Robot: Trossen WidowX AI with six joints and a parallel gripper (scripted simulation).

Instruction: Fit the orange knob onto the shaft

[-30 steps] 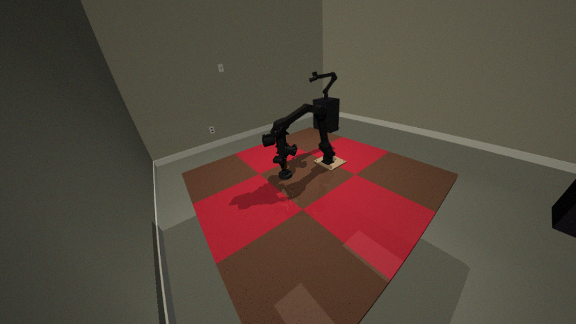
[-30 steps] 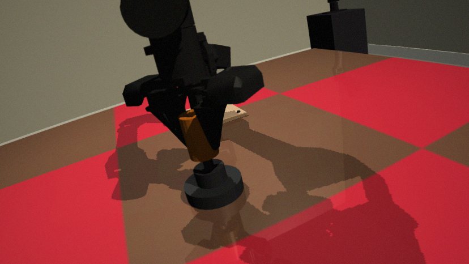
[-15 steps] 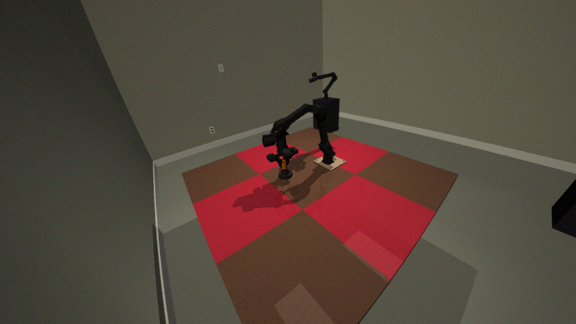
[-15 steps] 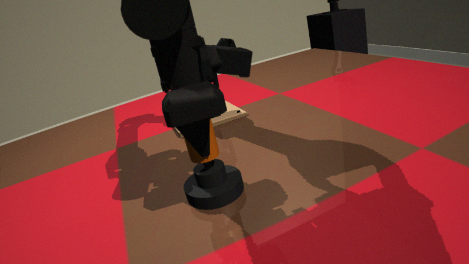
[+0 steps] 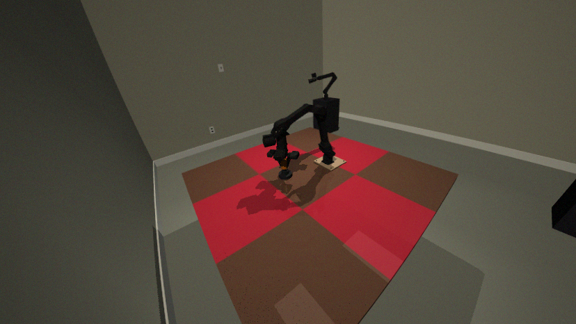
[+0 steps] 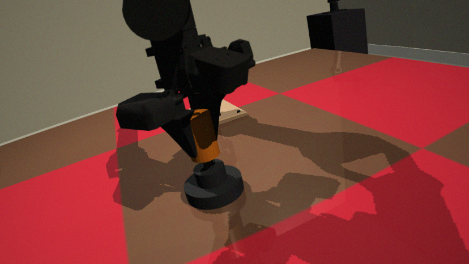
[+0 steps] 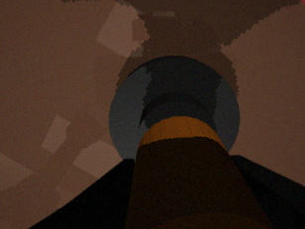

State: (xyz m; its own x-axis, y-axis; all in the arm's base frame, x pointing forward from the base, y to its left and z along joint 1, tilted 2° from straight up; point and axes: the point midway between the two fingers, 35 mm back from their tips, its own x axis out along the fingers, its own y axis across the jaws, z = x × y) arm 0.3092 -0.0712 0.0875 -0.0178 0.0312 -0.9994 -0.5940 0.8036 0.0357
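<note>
Now: gripper tip 2 cm below the orange knob. Round my gripper tip: dark round pedestal: 4 cm below.
</note>
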